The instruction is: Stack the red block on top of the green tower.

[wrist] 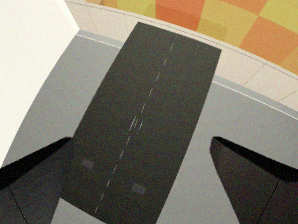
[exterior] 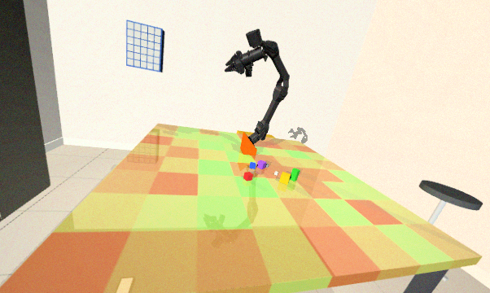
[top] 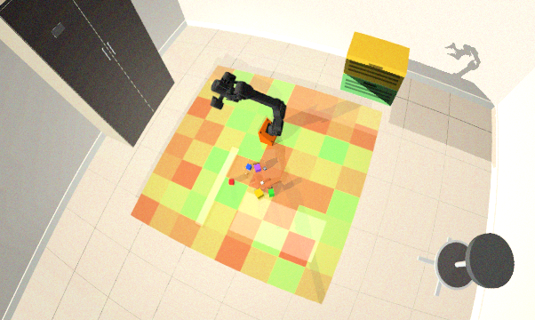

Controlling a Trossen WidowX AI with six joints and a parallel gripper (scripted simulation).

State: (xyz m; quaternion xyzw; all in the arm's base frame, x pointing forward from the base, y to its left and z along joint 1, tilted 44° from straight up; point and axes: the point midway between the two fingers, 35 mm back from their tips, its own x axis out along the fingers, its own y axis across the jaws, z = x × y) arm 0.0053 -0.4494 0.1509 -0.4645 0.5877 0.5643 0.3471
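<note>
Now: the red block 46 cm below my gripper tip, 33 cm ahead of it and 11 cm to the left of it. Round my gripper tip: purple block 45 cm below, 24 cm to the left, 20 cm ahead; white piece 46 cm below, 29 cm to the left, 28 cm ahead; blue block 46 cm below, 20 cm ahead, 18 cm to the left.
</note>
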